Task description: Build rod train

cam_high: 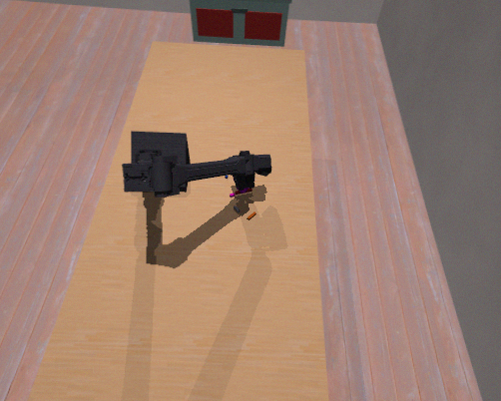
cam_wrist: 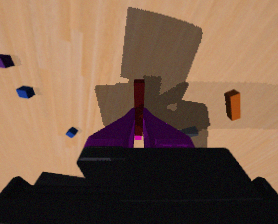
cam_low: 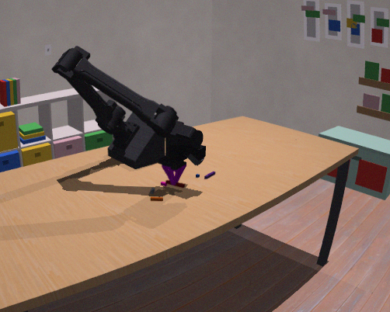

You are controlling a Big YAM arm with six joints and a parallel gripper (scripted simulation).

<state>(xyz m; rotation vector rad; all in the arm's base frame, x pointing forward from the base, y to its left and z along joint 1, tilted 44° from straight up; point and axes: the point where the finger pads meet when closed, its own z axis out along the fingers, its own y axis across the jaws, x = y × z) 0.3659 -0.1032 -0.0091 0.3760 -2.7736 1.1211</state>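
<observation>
Right now the red rod is 1 cm below my hand. From my hand the other things lie so: orange rod: 11 cm to the right, 4 cm ahead, 2 cm below; then magenta rod: 4 cm behind, 2 cm below, 1 cm to the right; then grey rod: 8 cm to the right, 2 cm below, 2 cm behind.
</observation>
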